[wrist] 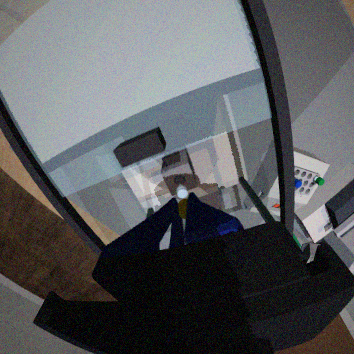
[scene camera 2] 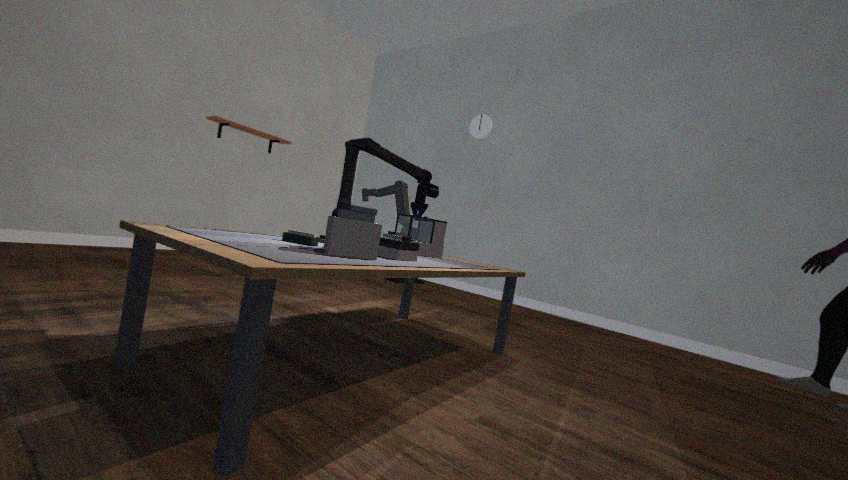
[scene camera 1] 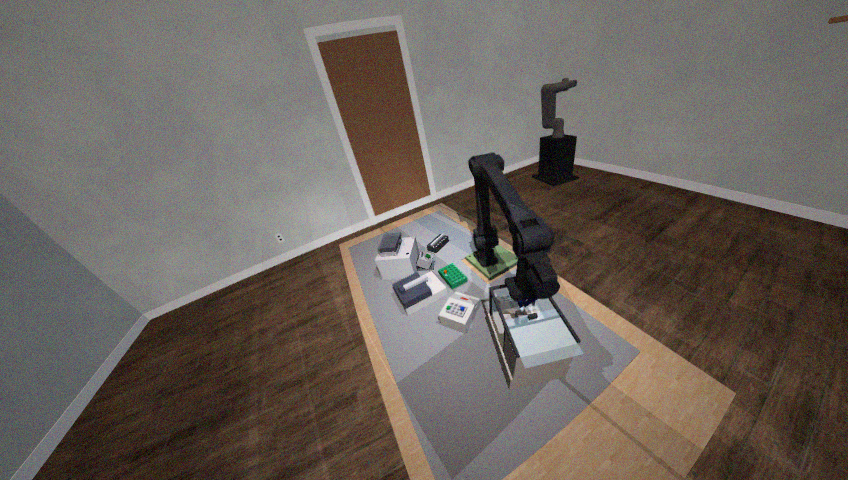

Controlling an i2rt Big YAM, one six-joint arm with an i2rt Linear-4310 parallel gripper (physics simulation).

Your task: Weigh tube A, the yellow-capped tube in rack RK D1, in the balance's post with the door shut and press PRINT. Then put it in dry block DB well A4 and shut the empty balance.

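Places are measured from the arm's base along level axes (x left, y back, z up), in millimetres.
Pixels of known places: gripper, fingertip midpoint: (wrist: 184,200) (scene camera 2: 416,220) (scene camera 1: 521,305); arm's base, link origin: (scene camera 1: 485,258).
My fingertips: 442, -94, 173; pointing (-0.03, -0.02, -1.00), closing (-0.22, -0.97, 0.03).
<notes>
Ahead of a thing's pixels: the offset from my fingertips to its middle, as dx, dy, dz.
My gripper (scene camera 1: 526,303) (scene camera 2: 418,214) (wrist: 184,200) is shut on the yellow-capped tube {-3, +3, -12} (wrist: 183,208), whose pale rounded end shows past the fingertips in the wrist view. The fingers are at the top opening of the glass-walled balance (scene camera 1: 538,369) (scene camera 2: 441,240) (wrist: 283,125), above its chamber. A glass panel {+116, -18, +24} (scene camera 1: 546,342) (wrist: 140,55) covers the other part of the top. The weighing post is dim and hard to tell apart inside. A white block with round wells {-187, -144, -155} (scene camera 1: 449,320) (wrist: 315,161) stands beside the balance, holding blue and green caps. A green rack {-403, -100, -175} (scene camera 1: 453,275) stands behind it.
A dark-lidded white device {-359, -272, -139} (scene camera 1: 412,291), a taller white box {-585, -282, -95} (scene camera 1: 392,265) and a small black rack {-694, -83, -166} (scene camera 1: 438,242) stand on the mat. The balance's dark frame bars (wrist: 272,60) (wrist: 45,185) run on both sides of the gripper. Part of a person (scene camera 2: 833,333) shows at the far right.
</notes>
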